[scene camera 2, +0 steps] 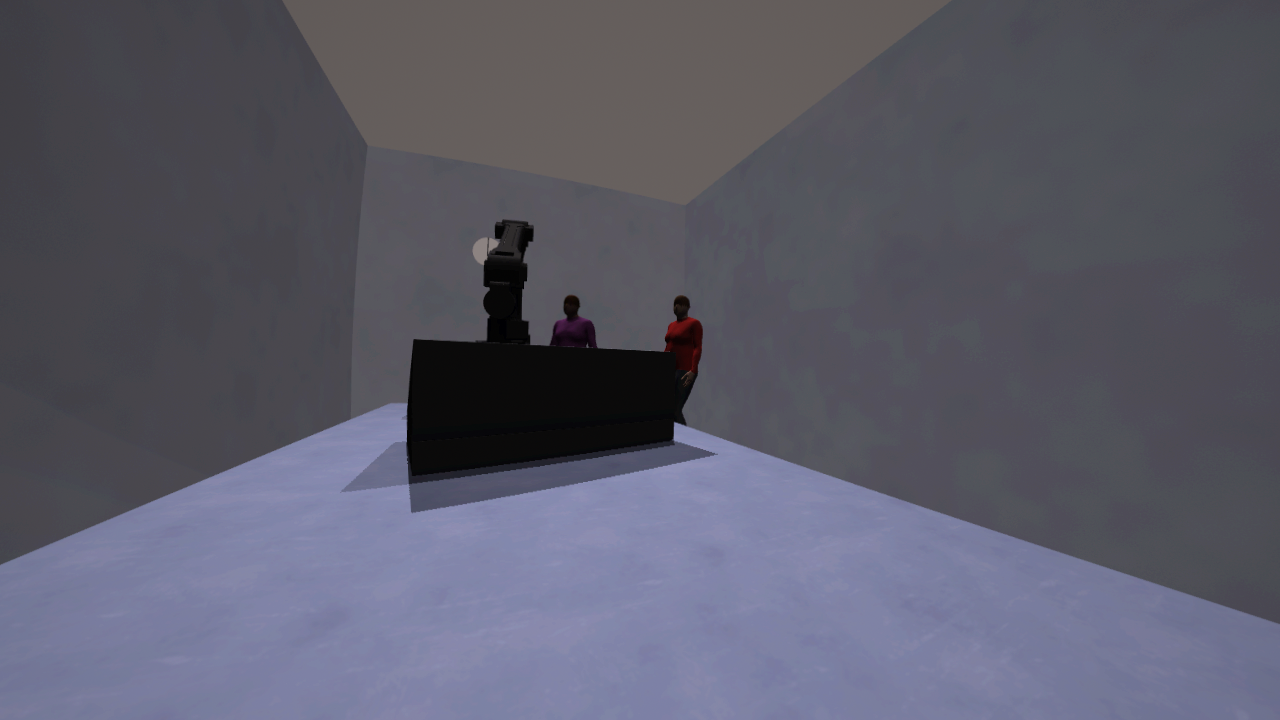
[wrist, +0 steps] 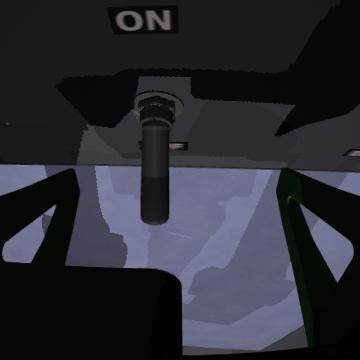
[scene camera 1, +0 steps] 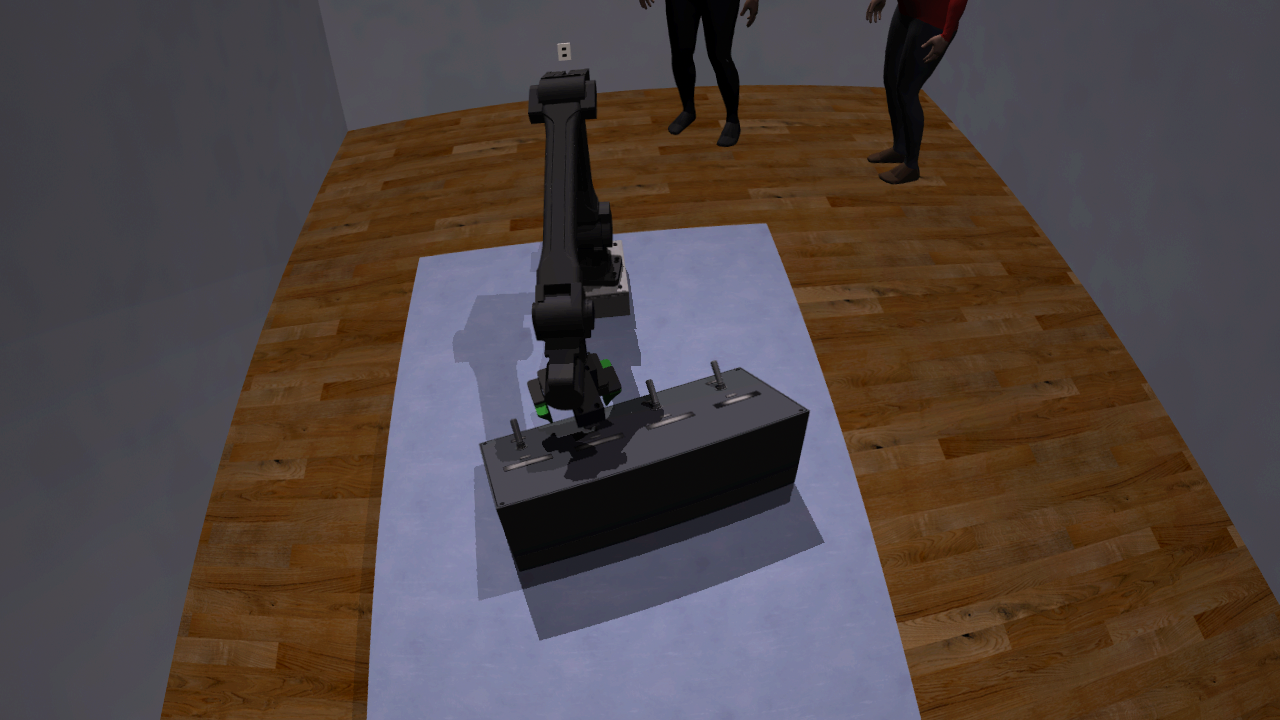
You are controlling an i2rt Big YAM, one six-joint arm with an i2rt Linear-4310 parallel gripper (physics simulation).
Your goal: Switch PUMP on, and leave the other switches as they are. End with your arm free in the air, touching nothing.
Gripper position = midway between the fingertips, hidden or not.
Observation:
I see my gripper (scene camera 1: pixel 578 411) and a lever (wrist: pixel 154 186).
My gripper also shows in the wrist view (wrist: pixel 177 179).

